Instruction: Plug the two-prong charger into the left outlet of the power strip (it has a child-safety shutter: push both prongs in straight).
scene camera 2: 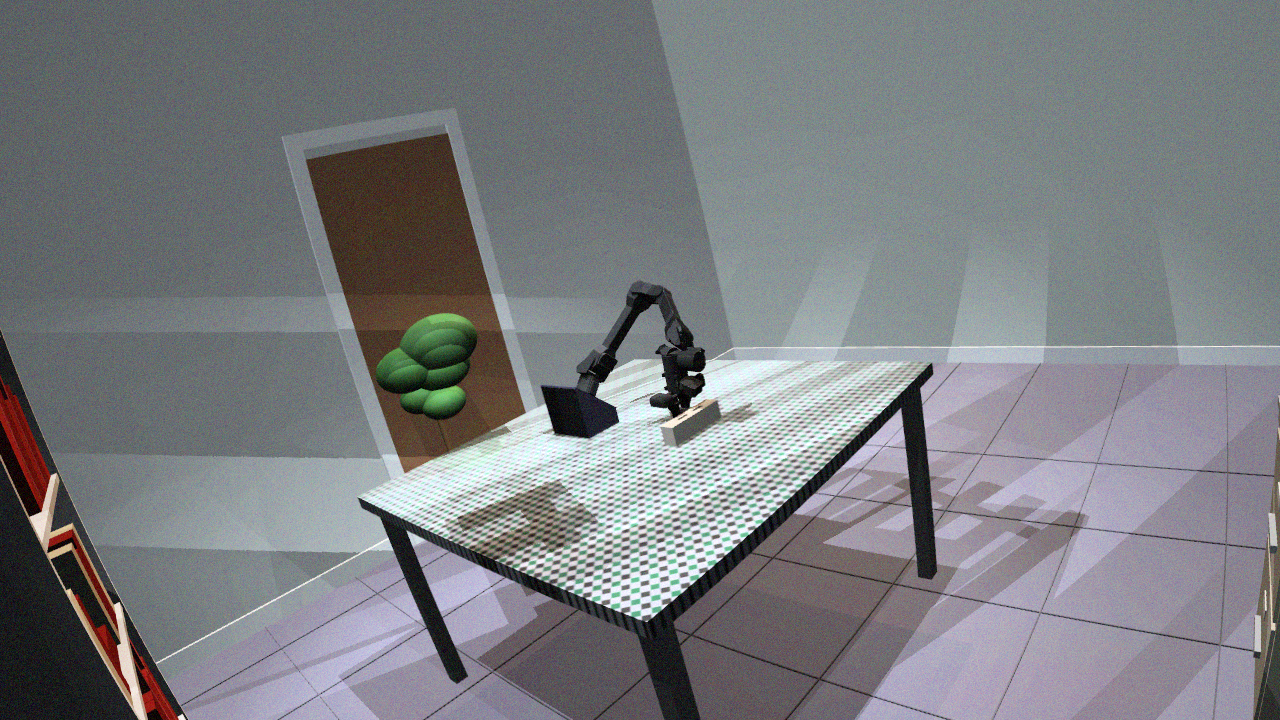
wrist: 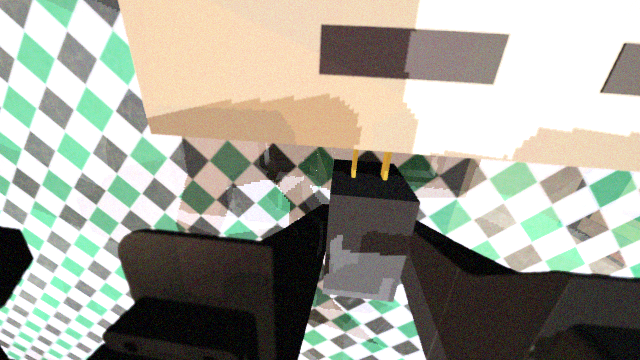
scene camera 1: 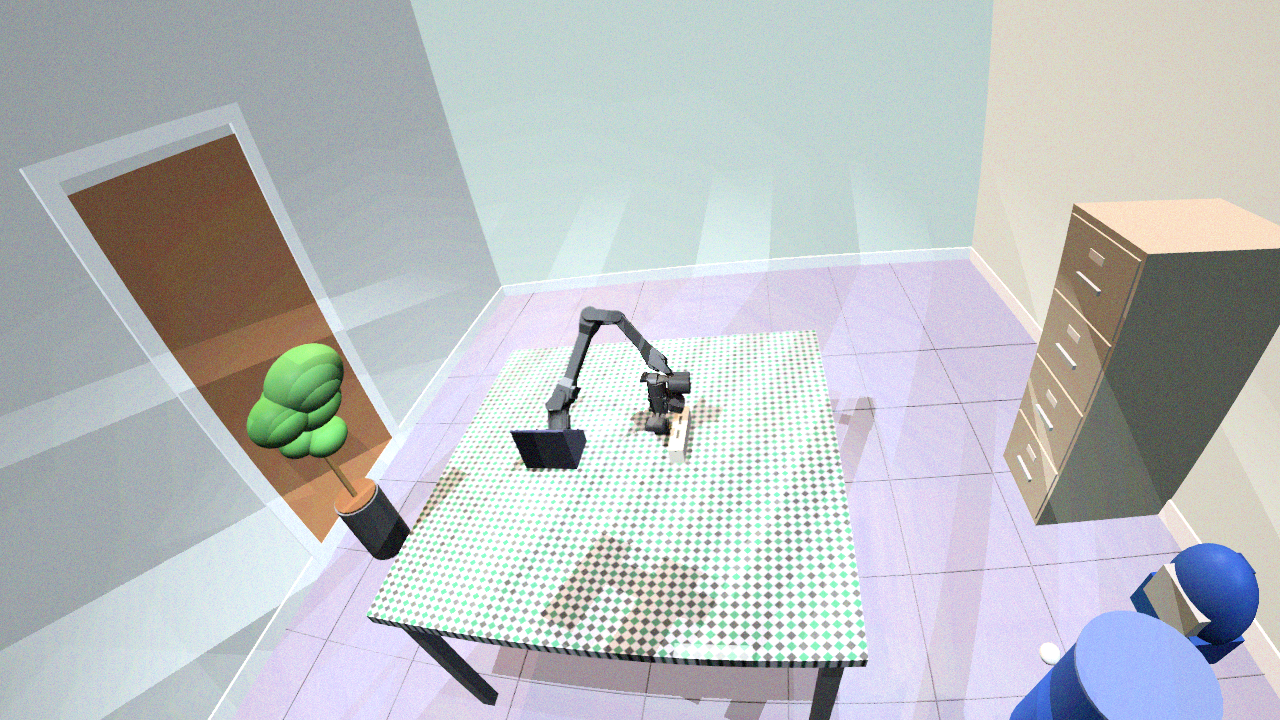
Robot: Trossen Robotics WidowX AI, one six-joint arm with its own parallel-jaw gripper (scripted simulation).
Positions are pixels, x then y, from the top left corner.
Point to a two-prong charger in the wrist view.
372, 209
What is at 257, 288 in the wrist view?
The gripper.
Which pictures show the gripper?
Scene camera 2, the wrist view and scene camera 1: all of them.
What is the gripper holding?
A two-prong charger.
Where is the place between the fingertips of the gripper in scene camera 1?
661, 429
